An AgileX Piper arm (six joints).
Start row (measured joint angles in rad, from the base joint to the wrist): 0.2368 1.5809 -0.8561 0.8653 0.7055 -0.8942
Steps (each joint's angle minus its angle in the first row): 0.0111 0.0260 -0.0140 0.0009 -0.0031 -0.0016; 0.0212 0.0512 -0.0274 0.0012 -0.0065 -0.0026; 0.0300 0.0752 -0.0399 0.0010 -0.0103 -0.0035; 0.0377 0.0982 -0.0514 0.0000 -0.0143 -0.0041; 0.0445 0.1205 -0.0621 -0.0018 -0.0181 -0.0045; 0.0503 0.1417 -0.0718 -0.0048 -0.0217 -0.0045; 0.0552 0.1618 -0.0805 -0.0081 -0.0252 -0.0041
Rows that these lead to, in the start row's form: 0.2479 1.6069 -0.8701 0.8662 0.7024 -0.8958; 0.2580 1.6321 -0.8835 0.8665 0.6990 -0.8968; 0.2668 1.6561 -0.8960 0.8663 0.6952 -0.8977; 0.2745 1.6791 -0.9075 0.8653 0.6912 -0.8983; 0.2813 1.7014 -0.9182 0.8635 0.6874 -0.8987; 0.2871 1.7226 -0.9279 0.8605 0.6838 -0.8987; 0.2920 1.7427 -0.9366 0.8572 0.6803 -0.8983
